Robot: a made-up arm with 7 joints. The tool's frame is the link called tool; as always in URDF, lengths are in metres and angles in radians. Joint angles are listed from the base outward. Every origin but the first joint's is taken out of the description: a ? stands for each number. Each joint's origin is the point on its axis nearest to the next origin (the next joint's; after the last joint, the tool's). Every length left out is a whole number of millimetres.
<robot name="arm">
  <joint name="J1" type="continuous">
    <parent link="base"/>
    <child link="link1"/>
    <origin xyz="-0.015 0.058 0.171" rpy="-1.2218 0 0"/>
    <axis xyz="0 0 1"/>
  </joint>
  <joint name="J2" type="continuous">
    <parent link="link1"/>
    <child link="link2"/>
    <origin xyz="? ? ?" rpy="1.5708 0 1.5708"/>
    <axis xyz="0 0 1"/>
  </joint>
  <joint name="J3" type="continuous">
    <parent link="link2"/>
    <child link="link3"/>
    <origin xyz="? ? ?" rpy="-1.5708 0 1.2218"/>
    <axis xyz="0 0 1"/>
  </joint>
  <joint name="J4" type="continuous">
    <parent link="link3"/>
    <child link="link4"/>
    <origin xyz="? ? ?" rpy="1.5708 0 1.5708"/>
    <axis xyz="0 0 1"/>
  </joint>
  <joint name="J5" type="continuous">
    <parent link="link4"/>
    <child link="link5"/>
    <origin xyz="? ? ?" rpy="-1.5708 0 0"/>
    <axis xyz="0 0 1"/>
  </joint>
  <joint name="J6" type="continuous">
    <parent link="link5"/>
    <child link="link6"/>
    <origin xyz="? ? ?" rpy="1.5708 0 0"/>
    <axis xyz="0 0 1"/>
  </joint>
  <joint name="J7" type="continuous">
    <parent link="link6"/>
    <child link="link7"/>
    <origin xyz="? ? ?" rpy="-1.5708 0 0"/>
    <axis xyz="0 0 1"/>
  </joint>
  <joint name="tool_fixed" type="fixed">
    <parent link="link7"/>
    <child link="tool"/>
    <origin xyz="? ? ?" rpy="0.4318 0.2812 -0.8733"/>
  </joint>
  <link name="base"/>
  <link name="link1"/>
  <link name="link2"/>
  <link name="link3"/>
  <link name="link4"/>
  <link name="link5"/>
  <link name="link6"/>
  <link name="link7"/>
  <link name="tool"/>
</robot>
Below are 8 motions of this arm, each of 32 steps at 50 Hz.
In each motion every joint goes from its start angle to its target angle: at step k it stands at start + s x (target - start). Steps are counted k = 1, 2, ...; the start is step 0. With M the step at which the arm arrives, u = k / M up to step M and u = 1 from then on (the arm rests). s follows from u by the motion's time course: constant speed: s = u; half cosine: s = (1 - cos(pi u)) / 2; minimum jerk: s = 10 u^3 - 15 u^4 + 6 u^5.
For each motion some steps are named. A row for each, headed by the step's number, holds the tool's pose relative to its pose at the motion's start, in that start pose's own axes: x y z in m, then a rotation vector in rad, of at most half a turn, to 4 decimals.
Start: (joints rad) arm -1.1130 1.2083 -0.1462 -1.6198 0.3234 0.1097 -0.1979
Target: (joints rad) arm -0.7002 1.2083 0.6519 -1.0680 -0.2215 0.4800 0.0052
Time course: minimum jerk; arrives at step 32
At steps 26, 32:
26: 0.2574 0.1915 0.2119 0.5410 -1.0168 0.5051
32: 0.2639 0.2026 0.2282 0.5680 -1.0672 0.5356

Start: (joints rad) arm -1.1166 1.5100 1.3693 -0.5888 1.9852 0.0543 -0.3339
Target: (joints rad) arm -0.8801 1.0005 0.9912 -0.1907 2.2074 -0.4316 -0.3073
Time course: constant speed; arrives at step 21
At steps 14, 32:
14: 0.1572 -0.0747 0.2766 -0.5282 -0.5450 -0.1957
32: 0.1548 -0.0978 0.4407 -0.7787 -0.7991 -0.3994

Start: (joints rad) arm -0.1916 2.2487 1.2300 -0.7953 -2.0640 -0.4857 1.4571
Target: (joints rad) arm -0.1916 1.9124 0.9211 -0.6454 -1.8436 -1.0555 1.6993
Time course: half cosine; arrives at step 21
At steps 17, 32:
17: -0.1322 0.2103 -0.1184 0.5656 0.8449 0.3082
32: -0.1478 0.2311 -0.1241 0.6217 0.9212 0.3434

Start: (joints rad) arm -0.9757 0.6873 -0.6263 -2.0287 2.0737 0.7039 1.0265
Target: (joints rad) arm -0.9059 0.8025 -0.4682 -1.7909 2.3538 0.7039 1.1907
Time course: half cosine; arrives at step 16
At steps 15, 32:
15: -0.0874 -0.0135 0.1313 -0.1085 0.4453 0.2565
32: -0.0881 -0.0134 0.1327 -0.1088 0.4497 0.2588

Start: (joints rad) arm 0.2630 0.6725 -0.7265 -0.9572 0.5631 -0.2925 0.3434
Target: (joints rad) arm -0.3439 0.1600 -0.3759 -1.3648 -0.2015 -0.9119 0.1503
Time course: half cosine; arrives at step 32
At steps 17, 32:
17: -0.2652 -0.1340 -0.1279 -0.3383 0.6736 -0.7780
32: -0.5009 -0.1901 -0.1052 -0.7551 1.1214 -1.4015

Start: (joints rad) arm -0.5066 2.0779 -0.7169 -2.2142 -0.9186 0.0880 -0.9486
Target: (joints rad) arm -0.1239 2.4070 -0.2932 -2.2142 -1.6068 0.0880 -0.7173
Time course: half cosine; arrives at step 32
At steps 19, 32:
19: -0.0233 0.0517 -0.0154 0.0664 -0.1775 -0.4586
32: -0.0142 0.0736 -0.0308 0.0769 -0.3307 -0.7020

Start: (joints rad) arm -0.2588 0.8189 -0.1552 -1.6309 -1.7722 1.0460 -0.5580
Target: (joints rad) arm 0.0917 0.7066 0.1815 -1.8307 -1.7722 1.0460 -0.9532
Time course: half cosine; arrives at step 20
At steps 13, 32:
13: -0.0259 0.0569 -0.0365 0.2198 -0.0186 -0.3211
32: -0.0361 0.0839 -0.0534 0.3014 -0.0367 -0.4565

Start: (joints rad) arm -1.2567 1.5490 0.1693 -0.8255 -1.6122 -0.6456 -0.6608
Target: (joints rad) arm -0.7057 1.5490 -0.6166 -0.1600 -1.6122 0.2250 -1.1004
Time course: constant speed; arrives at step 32
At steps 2, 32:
2: -0.0238 -0.0219 -0.0018 0.0091 0.0502 -0.0713
32: -0.3726 0.0097 0.1648 0.2310 0.3258 -1.6250

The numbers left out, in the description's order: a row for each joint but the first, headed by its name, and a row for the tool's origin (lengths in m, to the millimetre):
J2: -0.031 -0.01 0
J3: 0.212 -0.059 0
J4: -0.015 -0.014 0
J5: 0.068 -0.416 0
J6: -0.012 0.022 0
J7: -0.003 0.002 0
tool: -0.014 -0.009 0

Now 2 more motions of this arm.
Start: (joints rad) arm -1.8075 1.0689 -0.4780 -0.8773 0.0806 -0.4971 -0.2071
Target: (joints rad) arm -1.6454 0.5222 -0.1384 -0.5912 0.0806 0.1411 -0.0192
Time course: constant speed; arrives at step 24
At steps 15, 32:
15: -0.1157 0.0673 -0.0521 0.3114 0.0096 0.6661
32: -0.2132 0.1056 -0.0696 0.5653 0.0615 1.0668

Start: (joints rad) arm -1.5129 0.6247 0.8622 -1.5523 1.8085 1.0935 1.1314
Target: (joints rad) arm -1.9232 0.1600 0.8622 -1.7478 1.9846 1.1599 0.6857
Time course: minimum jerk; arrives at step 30
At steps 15, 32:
15: 0.0491 -0.0237 -0.0389 0.3874 -0.0546 0.0309
32: 0.1053 -0.0280 -0.0893 0.7875 -0.0489 0.0419

